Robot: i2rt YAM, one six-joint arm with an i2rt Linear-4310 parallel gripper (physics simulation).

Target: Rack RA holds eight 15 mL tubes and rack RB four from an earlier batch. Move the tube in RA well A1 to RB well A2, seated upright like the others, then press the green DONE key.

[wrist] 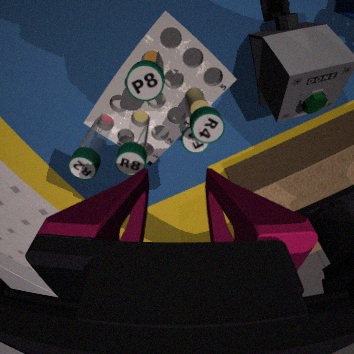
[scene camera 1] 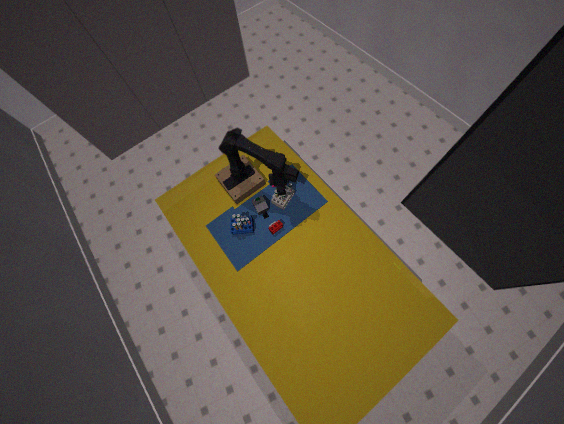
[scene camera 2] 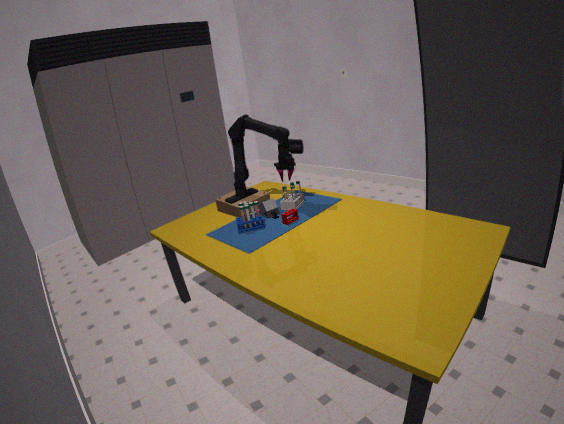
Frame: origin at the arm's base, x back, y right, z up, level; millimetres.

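Seen in the pictures: gripper, fingertip midpoint: (wrist: 176, 176) (scene camera 2: 286, 181); arm's base, link origin: (wrist: 323, 212) (scene camera 1: 239, 177) (scene camera 2: 241, 196).
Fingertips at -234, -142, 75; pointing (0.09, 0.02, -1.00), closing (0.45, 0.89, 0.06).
Observation:
Pixels of each thing's top centre, then the offset from my fingertips to it, as dx, dy, dz. "pt": a spot on its surface instead. Level surfaces: height alone.
- pale rack RB, top centre: (wrist: 155, 99) (scene camera 2: 291, 197) (scene camera 1: 282, 195) -22, -5, -92
- R4, surface spot: (wrist: 207, 125) pt -14, +29, -17
- R8, surface spot: (wrist: 131, 158) pt -16, -25, -17
- R2, surface spot: (wrist: 84, 163) pt -29, -56, -17
- cap, surface spot: (wrist: 194, 140) pt +2, +16, -35
- Blue rack RA, surface spot: (scene camera 1: 244, 231) pt -59, +305, -128
- green DONE key, surface spot: (wrist: 315, 102) pt +37, +131, -70
- grey box, top centre: (wrist: 325, 86) (scene camera 2: 266, 199) (scene camera 1: 258, 201) +18, +137, -59
- small red rack-like object, top centre: (scene camera 2: 289, 211) (scene camera 1: 275, 225) -154, +144, -92
- blue mat, surface height: dz -142
- yellow table, surface height: dz -145
My gripper (scene camera 2: 286, 180) (wrist: 176, 176) is partly open, empty, pointing down above the near side of pale rack RB (scene camera 1: 278, 204) (scene camera 2: 291, 204) (wrist: 164, 21). In the wrist view, green-capped tubes P8 (wrist: 145, 81), R4 (wrist: 207, 125), R8 (wrist: 131, 158) and R2 (wrist: 84, 163) stand in RB. Another cap (wrist: 194, 140) is partly hidden under R4; its label and whether its tube is seated are unclear. Blue rack RA (scene camera 1: 244, 231) (scene camera 2: 251, 226) holds several tubes; well A1 cannot be made out. The green DONE key (wrist: 315, 102) is on a grey box (scene camera 1: 260, 205) (scene camera 2: 270, 207) between the racks.
A small red rack-like object (scene camera 1: 275, 227) (scene camera 2: 290, 217) lies on the blue mat (scene camera 1: 240, 257) (scene camera 2: 250, 245) in front of the DONE box. The arm's wooden base (scene camera 1: 241, 195) (scene camera 2: 227, 206) (wrist: 295, 190) stands behind the mat on the yellow table (scene camera 1: 325, 300) (scene camera 2: 375, 260).

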